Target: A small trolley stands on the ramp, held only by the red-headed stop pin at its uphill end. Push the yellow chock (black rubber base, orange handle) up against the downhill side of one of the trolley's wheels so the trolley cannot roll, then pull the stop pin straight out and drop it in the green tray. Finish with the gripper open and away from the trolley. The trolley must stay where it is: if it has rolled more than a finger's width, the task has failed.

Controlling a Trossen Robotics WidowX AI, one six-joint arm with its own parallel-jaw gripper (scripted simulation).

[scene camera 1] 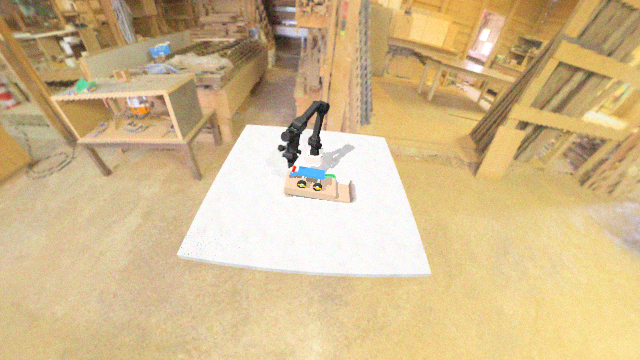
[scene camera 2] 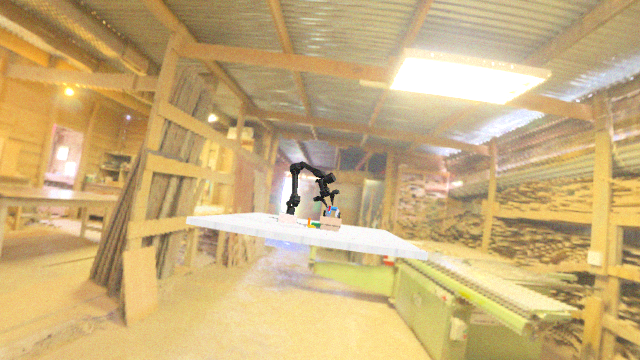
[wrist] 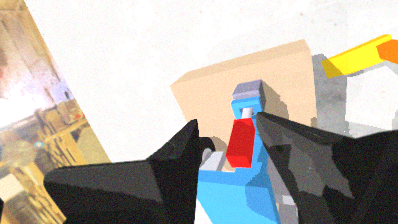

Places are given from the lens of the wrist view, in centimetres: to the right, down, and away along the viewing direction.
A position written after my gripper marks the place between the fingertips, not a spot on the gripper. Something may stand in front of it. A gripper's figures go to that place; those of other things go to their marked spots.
my gripper [wrist: 226,122]: 2, 1, 11
red-headed stop pin [wrist: 240,149]: 3, 2, 11
